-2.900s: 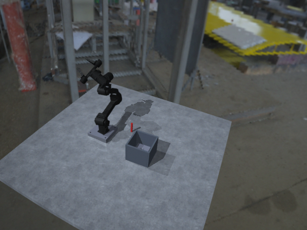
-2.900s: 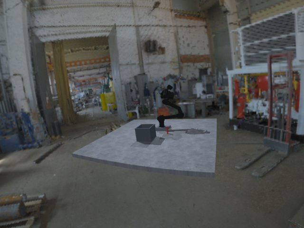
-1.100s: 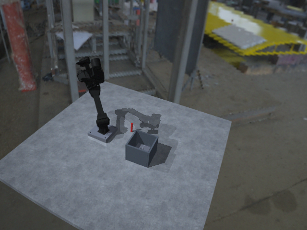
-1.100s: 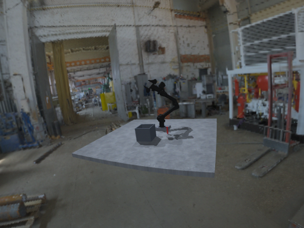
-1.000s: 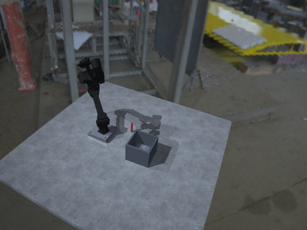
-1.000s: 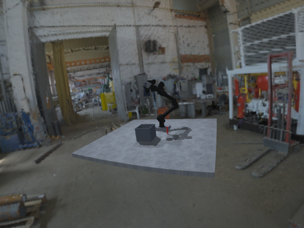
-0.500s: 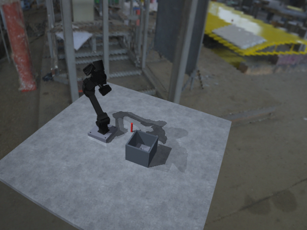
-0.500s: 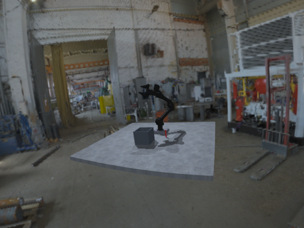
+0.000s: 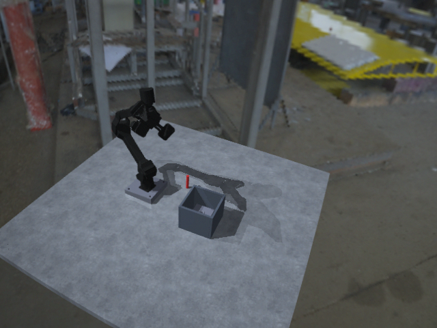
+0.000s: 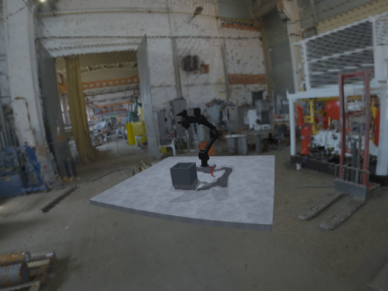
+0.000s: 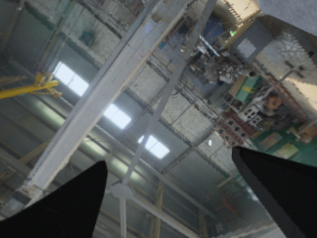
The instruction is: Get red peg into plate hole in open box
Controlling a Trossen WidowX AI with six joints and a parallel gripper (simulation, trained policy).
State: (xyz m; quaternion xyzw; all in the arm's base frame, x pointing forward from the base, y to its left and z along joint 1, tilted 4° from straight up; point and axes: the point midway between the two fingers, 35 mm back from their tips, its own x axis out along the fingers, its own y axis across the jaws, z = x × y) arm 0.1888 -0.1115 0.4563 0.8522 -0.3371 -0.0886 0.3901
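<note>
My gripper tip is now 40 mm past the red peg, 270 mm to the right of it and 460 mm above it. Round my gripper tip: light grey plate (150 mm ahead, 120 mm to the left, 460 mm below).
</note>
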